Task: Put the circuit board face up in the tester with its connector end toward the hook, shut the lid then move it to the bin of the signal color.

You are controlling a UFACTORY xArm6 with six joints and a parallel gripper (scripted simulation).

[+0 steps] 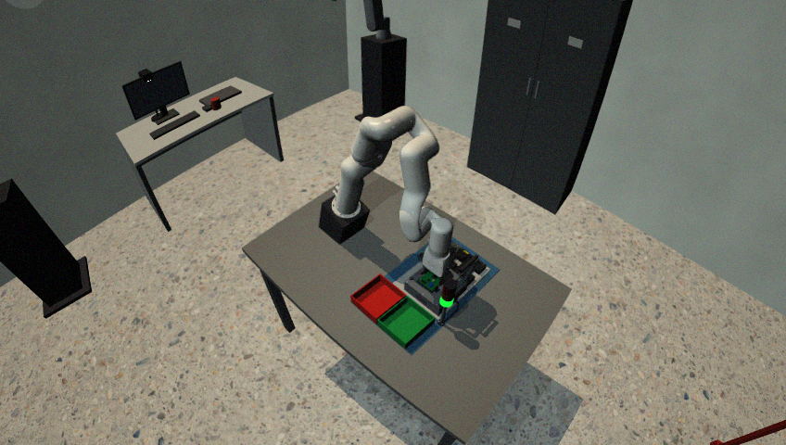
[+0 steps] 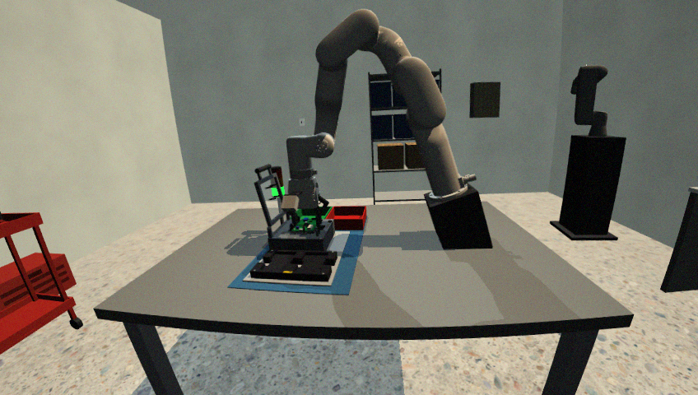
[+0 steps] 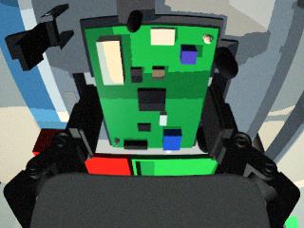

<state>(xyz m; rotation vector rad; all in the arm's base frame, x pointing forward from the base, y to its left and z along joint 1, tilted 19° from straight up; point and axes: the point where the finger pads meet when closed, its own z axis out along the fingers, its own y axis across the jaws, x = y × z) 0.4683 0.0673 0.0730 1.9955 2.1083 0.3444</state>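
The green circuit board is 1 cm below my hand. Round my hand: tester lid 12 cm ahead, 1 cm to the left, 10 cm above; tester plate 1 cm ahead, 1 cm to the left, 1 cm below; black latch hook 6 cm behind, 5 cm to the left, 1 cm above.
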